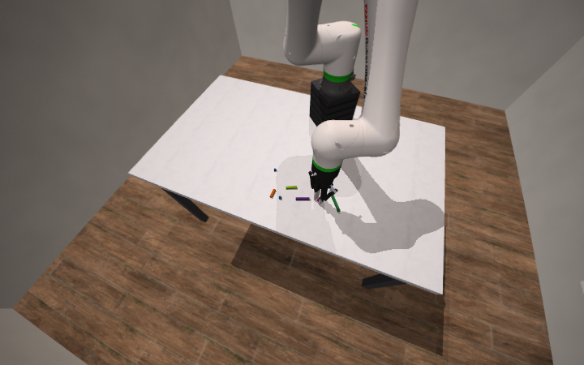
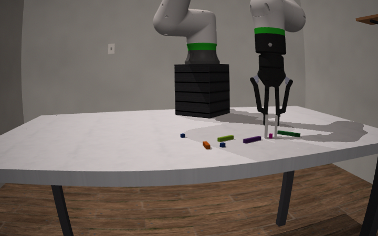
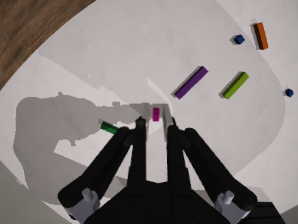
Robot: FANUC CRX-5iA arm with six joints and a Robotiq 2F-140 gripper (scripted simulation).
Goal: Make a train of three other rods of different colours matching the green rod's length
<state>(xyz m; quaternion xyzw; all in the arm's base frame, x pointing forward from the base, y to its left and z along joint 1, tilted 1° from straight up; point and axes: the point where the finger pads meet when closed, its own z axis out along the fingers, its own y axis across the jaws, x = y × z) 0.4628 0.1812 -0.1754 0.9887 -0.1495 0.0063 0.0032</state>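
Right now the magenta rod is 3 cm below my hand. Round my hand: lime rod (13 cm to the right, 3 cm below, 1 cm ahead); green rod (7 cm to the left, 3 cm below, 3 cm behind); purple rod (6 cm to the right, 3 cm below, 3 cm ahead).
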